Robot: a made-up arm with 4 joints.
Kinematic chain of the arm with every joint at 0, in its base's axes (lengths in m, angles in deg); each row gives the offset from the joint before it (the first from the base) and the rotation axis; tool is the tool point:
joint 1: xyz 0 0 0.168 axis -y
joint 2: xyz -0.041 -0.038 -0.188 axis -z
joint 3: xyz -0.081 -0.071 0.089 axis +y
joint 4: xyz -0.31 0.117 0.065 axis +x
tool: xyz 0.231 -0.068 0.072
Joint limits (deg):
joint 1: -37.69..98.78
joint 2: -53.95..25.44
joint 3: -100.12..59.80
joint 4: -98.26..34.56
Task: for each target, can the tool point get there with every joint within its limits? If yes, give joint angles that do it. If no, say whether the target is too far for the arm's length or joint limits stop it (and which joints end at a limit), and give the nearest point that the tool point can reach.
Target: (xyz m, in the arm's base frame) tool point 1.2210 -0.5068 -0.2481
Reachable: no: too far | nearest point 0.2374 -0.1846 -0.0236 | short by 1.059 m
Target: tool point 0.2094 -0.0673 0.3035
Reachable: no: joint limits stop it (at a limit: joint 1, joint 2) | nearest point 0.0253 -0.0085 0.2191 | short by 0.211 m
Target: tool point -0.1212 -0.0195 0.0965
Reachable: yes | joints 63.51 -44.82 38.67 -55.85
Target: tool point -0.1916 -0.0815 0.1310
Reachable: yes | joints 22.61 -7.45 2.33 1.31
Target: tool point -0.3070 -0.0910 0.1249
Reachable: yes | joints -14.45 -11.88 -69.02 -14.85
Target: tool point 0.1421 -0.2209 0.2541
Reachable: no: joint limits stop it (at a limit: joint 1, joint 2, joint 3, joint 4) | nearest point 0.2032 -0.1904 0.1093 | short by 0.160 m
